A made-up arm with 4 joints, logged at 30 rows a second.
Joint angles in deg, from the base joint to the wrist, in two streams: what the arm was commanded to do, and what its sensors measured. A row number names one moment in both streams.
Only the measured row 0 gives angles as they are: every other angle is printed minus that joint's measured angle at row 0.
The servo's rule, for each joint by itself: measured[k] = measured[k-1] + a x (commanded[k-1-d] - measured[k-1]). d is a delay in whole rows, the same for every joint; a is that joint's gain. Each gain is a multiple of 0.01, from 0.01 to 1. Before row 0 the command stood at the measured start. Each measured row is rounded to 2 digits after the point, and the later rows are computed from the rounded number. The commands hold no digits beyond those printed.
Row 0, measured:
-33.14 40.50 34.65 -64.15
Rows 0 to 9, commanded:
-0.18 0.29 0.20 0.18
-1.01 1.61 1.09 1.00
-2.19 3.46 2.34 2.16
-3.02 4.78 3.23 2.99
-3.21 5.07 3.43 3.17
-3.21 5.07 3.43 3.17
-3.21 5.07 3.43 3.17
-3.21 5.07 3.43 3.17
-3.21 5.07 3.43 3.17
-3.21 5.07 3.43 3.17
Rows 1 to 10, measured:
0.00 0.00 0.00 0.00
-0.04 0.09 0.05 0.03
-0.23 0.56 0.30 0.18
-0.62 1.46 0.79 0.48
-1.10 2.49 1.38 0.86
-1.52 3.29 1.87 1.21
-1.86 3.84 2.24 1.50
-2.13 4.22 2.53 1.75
-2.35 4.48 2.75 1.96
-2.52 4.66 2.91 2.14
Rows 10 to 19, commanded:
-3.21 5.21 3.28 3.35
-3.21 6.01 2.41 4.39
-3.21 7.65 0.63 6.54
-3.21 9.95 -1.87 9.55
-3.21 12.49 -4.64 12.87
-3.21 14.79 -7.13 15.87
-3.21 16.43 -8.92 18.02
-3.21 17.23 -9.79 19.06
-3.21 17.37 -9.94 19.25
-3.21 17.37 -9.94 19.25
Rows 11 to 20, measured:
-2.66 4.79 3.03 2.29
-2.77 4.92 3.09 2.45
-2.86 5.26 2.93 2.74
-2.93 6.00 2.38 3.31
-2.99 7.22 1.36 4.25
-3.03 8.85 -0.08 5.54
-3.07 10.69 -1.77 7.09
-3.10 12.47 -3.49 8.73
-3.12 13.95 -5.00 10.28
-3.14 15.01 -6.19 11.63

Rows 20 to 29, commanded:
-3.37 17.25 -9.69 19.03
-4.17 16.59 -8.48 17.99
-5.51 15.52 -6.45 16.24
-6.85 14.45 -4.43 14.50
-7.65 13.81 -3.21 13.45
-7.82 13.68 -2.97 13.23
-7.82 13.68 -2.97 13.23
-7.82 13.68 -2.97 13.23
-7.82 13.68 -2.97 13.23
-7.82 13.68 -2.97 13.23
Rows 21 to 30, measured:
-3.15 15.74 -7.09 12.77
-3.19 16.21 -7.71 13.71
-3.39 16.33 -7.89 14.35
-3.81 16.08 -7.54 14.63
-4.42 15.57 -6.79 14.61
-5.07 15.02 -5.93 14.44
-5.62 14.60 -5.22 14.26
-6.06 14.31 -4.68 14.11
-6.41 14.11 -4.27 13.98
-6.69 13.98 -3.96 13.87

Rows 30 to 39, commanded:
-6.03 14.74 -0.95 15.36
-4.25 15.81 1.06 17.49
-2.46 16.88 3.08 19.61
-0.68 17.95 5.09 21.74
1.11 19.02 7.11 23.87
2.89 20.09 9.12 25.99
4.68 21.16 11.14 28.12
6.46 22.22 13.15 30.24
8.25 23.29 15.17 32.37
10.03 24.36 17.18 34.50
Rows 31 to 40, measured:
-6.92 13.89 -3.72 13.77
-6.74 14.15 -3.06 14.01
-6.24 14.66 -2.07 14.53
-5.48 15.35 -0.83 15.29
-4.52 16.16 0.59 16.26
-3.39 17.05 2.15 17.40
-2.13 17.99 3.82 18.69
-0.77 18.97 5.58 20.10
0.68 19.98 7.40 21.62
2.19 21.01 9.26 23.23

